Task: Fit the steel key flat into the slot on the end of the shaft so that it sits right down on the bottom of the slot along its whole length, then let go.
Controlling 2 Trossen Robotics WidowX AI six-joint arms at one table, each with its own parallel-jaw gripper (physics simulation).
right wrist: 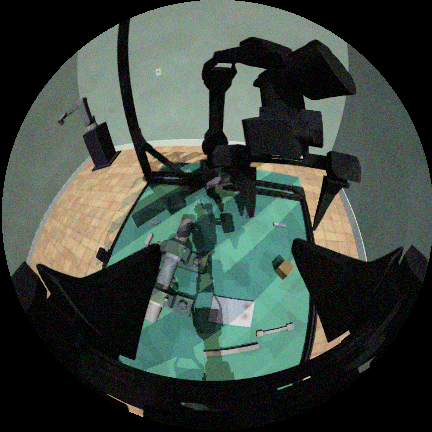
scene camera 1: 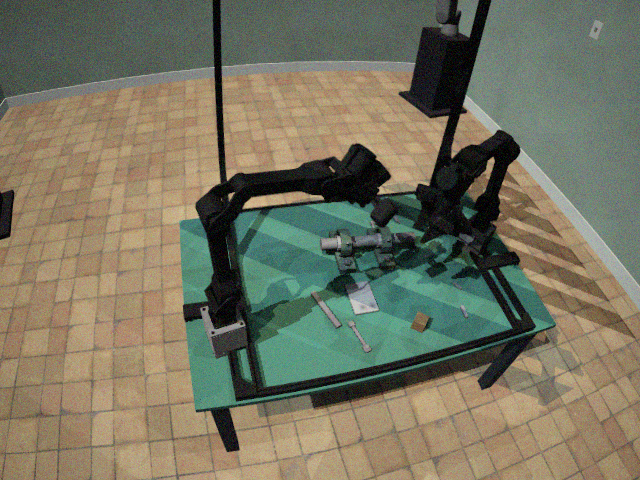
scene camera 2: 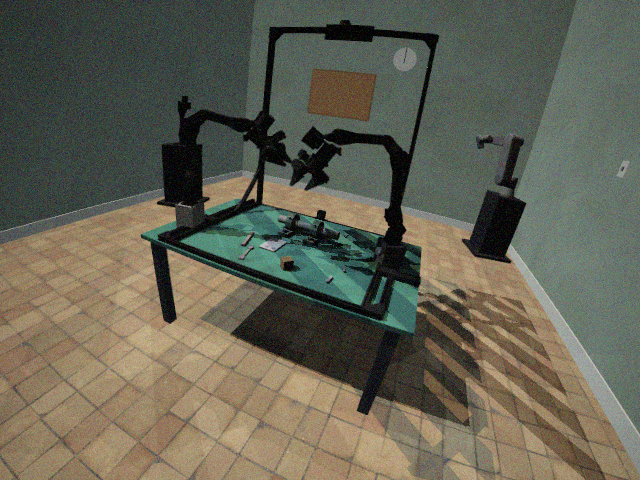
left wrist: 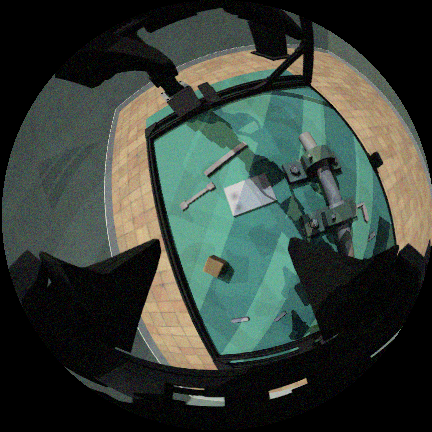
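Where they show: left gripper, fingertip midpoint: [right wrist: 281, 222] [scene camera 1: 418, 235] [scene camera 2: 298, 188] [left wrist: 226, 246]; right gripper, fingertip midpoint: [right wrist: 228, 249] [scene camera 1: 387, 201] [scene camera 2: 288, 164] [left wrist: 251, 39]; left arm's base, link origin: [scene camera 1: 480, 225] [scene camera 2: 392, 242]; right arm's base, link origin: [scene camera 1: 222, 316] [scene camera 2: 189, 203] [left wrist: 173, 89].
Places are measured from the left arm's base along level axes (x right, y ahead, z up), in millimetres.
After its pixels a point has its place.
The grey shaft [scene camera 1: 367, 240] @(x 246, y 361, z -43 mm) [scene camera 2: 305, 225] @(x 241, y 359, z -48 mm) [left wrist: 328, 186] @(x 248, y 363, z -43 mm) [right wrist: 166, 270] @(x 252, y 359, z -40 mm) lies level in two bearing blocks. Its slot is not clear in any view. A small steel bar [scene camera 1: 463, 311] @(x -151, y 301, z -102 mm) [scene camera 2: 329, 279] @(x -157, y 297, z -102 mm) [left wrist: 240, 320] @(x -152, y 294, z -100 mm) [right wrist: 279, 224] @(x -153, y 299, z -100 mm) lies on the table at the front right, and a smaller piece [scene camera 1: 456, 285] @(x -69, y 225, z -103 mm) [left wrist: 280, 316] @(x -68, y 220, z -101 mm) lies near it. Another small bar [left wrist: 363, 212] @(x 310, y 207, z -100 mm) [right wrist: 149, 239] @(x 310, y 206, z -100 mm) lies behind the shaft. I cannot tell which is the key. My left gripper [scene camera 2: 301, 183] @(x 41, y 434, z 188 mm) [left wrist: 226, 246] @(x 41, y 434, z 188 mm) [right wrist: 281, 222] @(x 41, y 434, z 188 mm) is open and empty above the table. My right gripper [right wrist: 228, 249] @(x 138, y 476, z 262 mm) is open and empty, also raised.
A pale plate [scene camera 1: 363, 298] @(x 114, y 513, z -102 mm) [left wrist: 250, 195] @(x 119, y 507, z -102 mm), a flat bar [scene camera 1: 326, 310] @(x 156, y 637, z -98 mm) [left wrist: 226, 160] @(x 159, y 625, z -104 mm), a spanner-like piece [scene camera 1: 359, 336] @(x 25, y 627, z -103 mm) [right wrist: 275, 329] @(x 25, y 624, z -104 mm) and a brown block [scene camera 1: 420, 321] @(x -78, y 469, z -68 mm) [scene camera 2: 286, 263] @(x -97, y 460, z -76 mm) lie in front of the shaft. Black rails edge the table. The two grippers are near each other.
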